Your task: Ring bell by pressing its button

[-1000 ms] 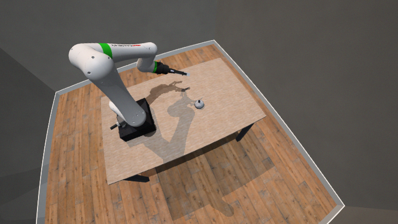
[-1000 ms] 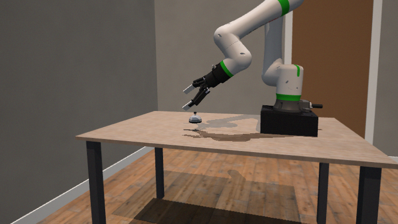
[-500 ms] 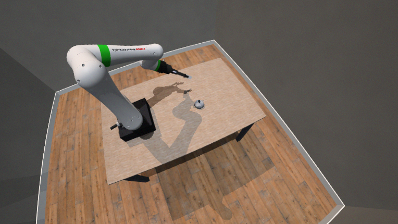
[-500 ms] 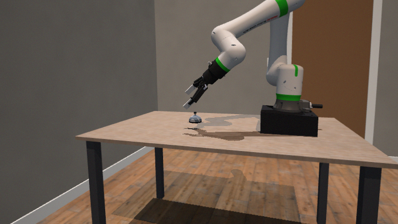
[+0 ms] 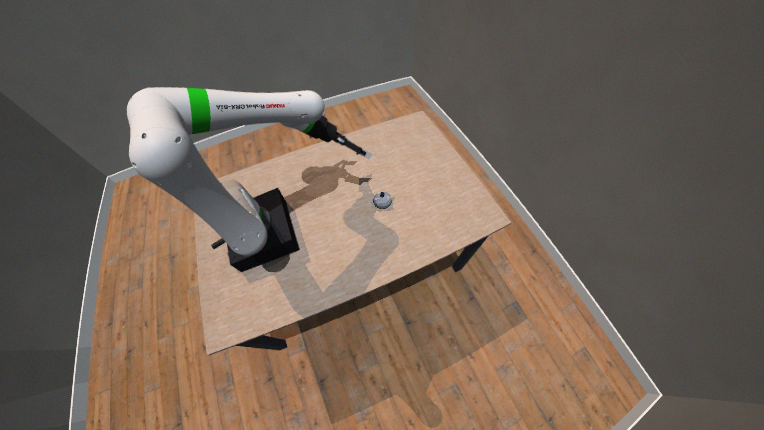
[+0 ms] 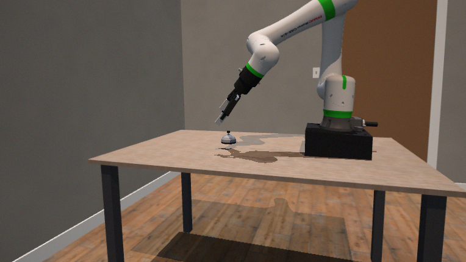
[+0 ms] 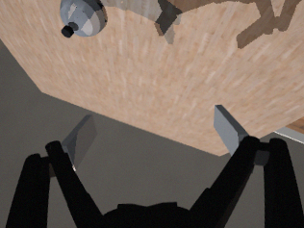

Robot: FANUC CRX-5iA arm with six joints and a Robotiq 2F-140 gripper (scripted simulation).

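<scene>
Right now my hand is 1 cm past the grey dome bell, 19 cm to the left of it and 13 cm above it.
</scene>
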